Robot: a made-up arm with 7 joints.
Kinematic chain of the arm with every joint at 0, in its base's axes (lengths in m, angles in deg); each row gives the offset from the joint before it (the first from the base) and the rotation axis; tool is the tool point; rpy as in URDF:
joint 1: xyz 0.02 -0.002 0.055 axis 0 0.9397 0.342
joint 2: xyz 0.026 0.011 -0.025 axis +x
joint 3: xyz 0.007 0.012 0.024 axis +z
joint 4: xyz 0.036 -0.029 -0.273 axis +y
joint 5: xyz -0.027 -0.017 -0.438 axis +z
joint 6: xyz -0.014 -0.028 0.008 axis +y
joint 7: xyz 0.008 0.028 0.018 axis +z
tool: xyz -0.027 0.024 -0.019 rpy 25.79 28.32 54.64
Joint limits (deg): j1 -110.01..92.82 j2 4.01..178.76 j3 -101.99..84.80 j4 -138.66..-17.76 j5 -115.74..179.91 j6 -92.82..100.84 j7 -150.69..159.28
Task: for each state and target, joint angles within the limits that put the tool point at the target. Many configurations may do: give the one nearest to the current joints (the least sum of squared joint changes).
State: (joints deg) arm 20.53 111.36 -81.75 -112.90 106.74 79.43 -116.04
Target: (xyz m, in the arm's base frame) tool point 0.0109 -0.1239 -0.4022
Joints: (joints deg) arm 13.79 68.33 -76.48 -122.01 106.87 80.61 -118.13
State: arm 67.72 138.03 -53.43 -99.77 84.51 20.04 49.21
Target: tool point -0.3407 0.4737 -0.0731
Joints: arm 77.29 112.77 -57.35 -75.77 81.63 13.33 46.86
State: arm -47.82 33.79 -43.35 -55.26 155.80 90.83 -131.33
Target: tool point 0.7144 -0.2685 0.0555
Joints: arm -77.11 14.87 -33.56 -34.37 154.80 88.71 -132.06
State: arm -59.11 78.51 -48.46 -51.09 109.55 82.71 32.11
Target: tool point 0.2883 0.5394 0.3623
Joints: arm -77.38 103.56 -29.78 -27.27 105.87 77.32 6.13
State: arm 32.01 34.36 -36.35 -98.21 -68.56 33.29 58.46
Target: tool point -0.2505 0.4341 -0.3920
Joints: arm 53.90 62.33 -30.45 -49.82 -64.93 27.53 63.06
